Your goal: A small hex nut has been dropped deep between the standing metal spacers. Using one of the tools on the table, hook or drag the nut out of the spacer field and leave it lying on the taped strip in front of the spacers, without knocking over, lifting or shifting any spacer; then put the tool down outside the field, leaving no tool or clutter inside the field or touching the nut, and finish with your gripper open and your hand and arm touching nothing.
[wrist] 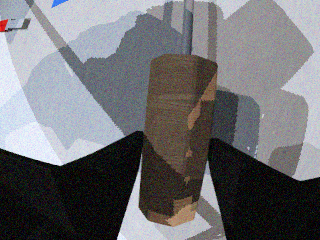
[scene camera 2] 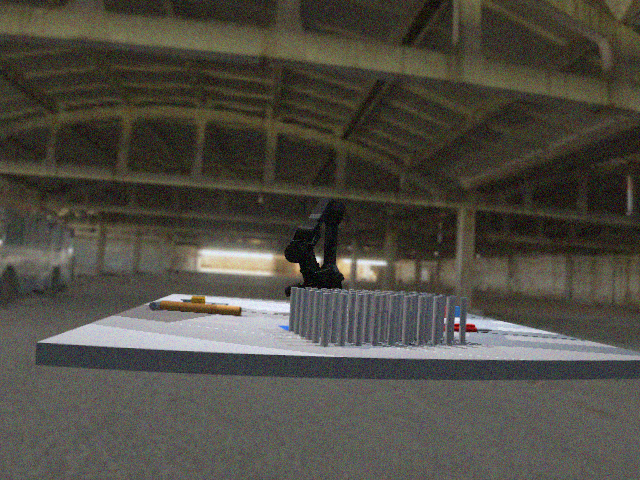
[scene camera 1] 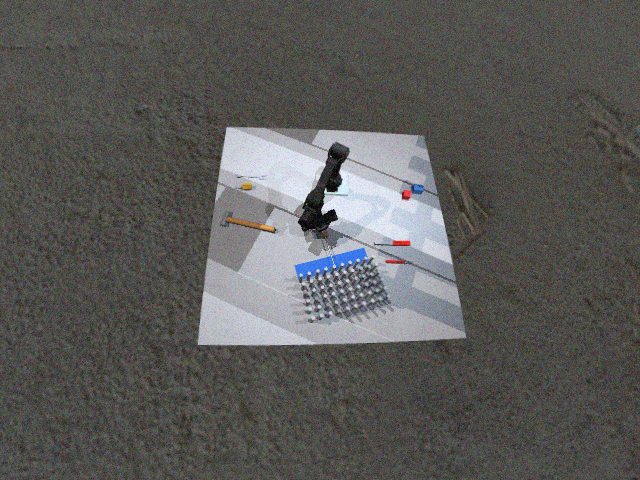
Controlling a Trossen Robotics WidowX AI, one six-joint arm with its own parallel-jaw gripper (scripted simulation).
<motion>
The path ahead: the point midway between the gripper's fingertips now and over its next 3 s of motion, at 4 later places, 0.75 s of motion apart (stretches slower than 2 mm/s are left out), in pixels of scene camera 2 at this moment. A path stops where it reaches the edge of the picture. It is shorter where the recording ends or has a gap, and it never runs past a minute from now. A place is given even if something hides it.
The gripper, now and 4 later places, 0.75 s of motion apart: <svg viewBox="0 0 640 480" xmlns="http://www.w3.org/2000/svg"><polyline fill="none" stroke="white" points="322,310 318,304 318,277 330,269 354,271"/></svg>
</motion>
